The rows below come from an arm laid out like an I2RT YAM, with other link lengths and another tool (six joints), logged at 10 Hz.
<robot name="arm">
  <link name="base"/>
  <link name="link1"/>
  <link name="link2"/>
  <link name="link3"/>
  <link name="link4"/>
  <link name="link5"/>
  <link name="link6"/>
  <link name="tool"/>
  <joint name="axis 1" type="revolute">
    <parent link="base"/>
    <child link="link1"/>
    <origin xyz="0 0 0.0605" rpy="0 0 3.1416"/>
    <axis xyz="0 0 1"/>
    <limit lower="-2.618" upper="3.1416"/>
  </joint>
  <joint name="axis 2" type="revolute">
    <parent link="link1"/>
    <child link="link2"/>
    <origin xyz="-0.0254 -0.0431 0.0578" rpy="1.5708 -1.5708 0"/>
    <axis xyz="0 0 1"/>
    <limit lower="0" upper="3.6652"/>
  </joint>
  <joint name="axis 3" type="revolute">
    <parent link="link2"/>
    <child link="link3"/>
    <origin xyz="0 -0.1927 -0.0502" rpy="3.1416 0 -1.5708"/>
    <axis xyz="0 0 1"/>
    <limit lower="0" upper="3.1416"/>
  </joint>
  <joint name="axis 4" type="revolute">
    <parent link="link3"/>
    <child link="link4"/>
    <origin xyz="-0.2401 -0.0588 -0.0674"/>
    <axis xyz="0 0 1"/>
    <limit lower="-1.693" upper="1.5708"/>
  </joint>
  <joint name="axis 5" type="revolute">
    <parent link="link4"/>
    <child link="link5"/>
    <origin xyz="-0.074 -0.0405 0.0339" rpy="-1.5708 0 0"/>
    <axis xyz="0 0 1"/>
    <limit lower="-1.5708" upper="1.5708"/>
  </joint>
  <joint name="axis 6" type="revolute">
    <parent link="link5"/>
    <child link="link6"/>
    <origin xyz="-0.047 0 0.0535" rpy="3.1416 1.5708 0"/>
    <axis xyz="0 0 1"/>
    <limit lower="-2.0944" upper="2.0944"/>
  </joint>
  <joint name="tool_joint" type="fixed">
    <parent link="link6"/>
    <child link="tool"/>
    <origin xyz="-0.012 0.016 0.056" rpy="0.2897 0 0.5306"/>
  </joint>
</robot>
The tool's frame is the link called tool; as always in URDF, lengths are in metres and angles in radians.
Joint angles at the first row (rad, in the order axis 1, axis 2, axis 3, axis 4, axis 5, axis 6):
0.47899 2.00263 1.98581 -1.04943 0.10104 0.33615
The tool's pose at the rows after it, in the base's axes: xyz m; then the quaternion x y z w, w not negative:
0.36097 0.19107 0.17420 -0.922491 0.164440 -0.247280 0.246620
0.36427 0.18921 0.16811 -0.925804 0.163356 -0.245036 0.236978
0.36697 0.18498 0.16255 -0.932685 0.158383 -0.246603 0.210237
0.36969 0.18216 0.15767 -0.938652 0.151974 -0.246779 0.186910
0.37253 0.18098 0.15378 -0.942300 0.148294 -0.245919 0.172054
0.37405 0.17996 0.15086 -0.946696 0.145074 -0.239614 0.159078
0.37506 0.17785 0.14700 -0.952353 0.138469 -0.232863 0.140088
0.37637 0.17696 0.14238 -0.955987 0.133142 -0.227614 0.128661
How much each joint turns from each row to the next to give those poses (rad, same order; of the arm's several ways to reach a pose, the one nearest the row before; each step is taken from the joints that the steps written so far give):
-0.00352 0.02406 0.01049 -0.00123 0.00212 -0.00461
-0.00490 0.02275 0.00811 -0.00054 0.00975 -0.01005
-0.00102 0.03056 0.02072 -0.01888 0.04235 -0.01963
0.00034 0.03261 0.02581 -0.01873 0.03604 -0.01908
0.00001 0.03074 0.02765 -0.01451 0.02206 -0.01093
-0.00049 0.03334 0.03794 -0.02914 0.01276 -0.00943
0.00011 0.03382 0.03427 -0.03109 0.02198 -0.01638
-0.00013 0.02495 0.01817 -0.01279 0.01187 -0.01244

